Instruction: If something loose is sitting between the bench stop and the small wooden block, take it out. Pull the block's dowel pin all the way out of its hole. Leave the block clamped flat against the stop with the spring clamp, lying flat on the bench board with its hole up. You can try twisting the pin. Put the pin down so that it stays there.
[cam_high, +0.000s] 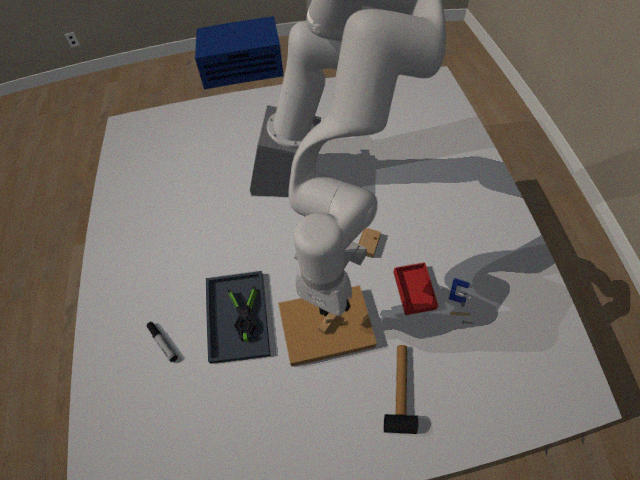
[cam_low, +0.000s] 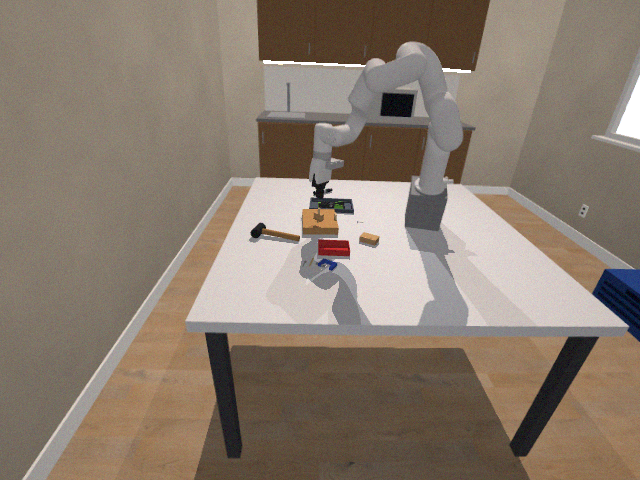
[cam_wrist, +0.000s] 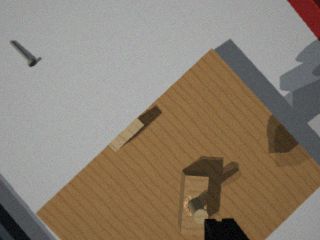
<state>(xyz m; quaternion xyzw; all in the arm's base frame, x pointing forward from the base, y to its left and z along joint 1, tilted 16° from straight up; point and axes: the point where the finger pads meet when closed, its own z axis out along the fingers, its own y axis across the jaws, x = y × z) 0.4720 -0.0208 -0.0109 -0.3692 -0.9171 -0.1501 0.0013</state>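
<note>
The dowel pin lies 90 mm below my hand. Round my hand: red box (230 mm to the left, 140 mm below, 40 mm behind); then grey tray (210 mm to the right, 140 mm below, 80 mm behind); then small wooden block (110 mm below).
</note>
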